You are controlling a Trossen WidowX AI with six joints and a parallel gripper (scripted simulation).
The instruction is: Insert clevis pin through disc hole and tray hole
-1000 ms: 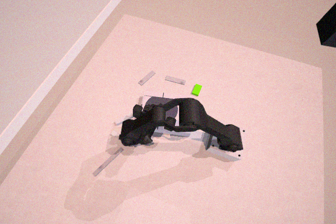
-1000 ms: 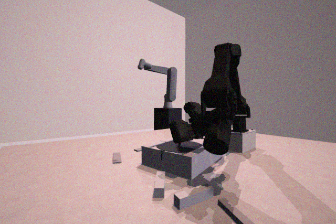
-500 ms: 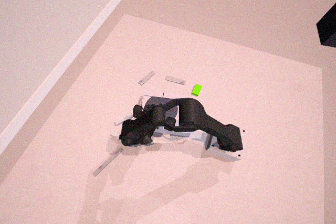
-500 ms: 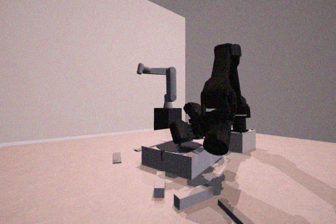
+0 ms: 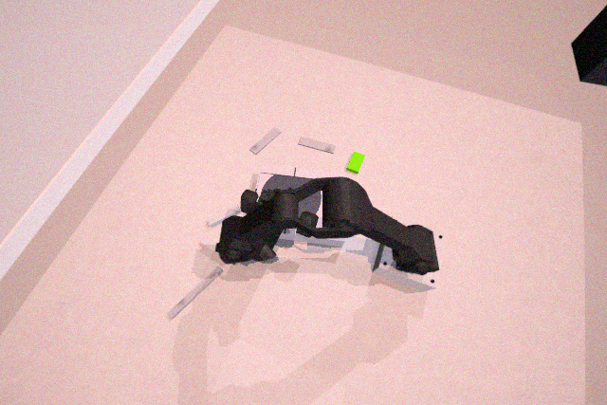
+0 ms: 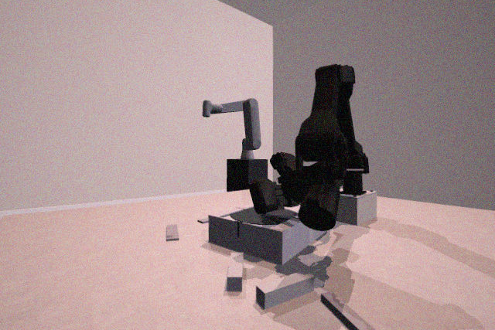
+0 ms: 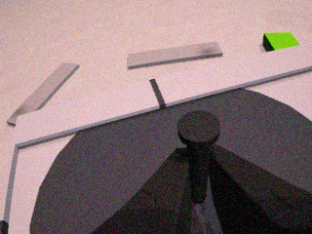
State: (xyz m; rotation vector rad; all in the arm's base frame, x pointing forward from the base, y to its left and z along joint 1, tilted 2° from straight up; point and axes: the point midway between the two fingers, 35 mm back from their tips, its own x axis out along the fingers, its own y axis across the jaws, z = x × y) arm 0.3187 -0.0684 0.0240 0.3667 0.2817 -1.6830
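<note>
Right now the steel pin is 10 mm below my gripper tip. The rest, counted from my gripper tip: green block (150 mm behind, 170 mm to the right, 70 mm below); rimmed tray (30 mm behind, 10 mm to the left, 40 mm below); dark disc (20 mm below).
</note>
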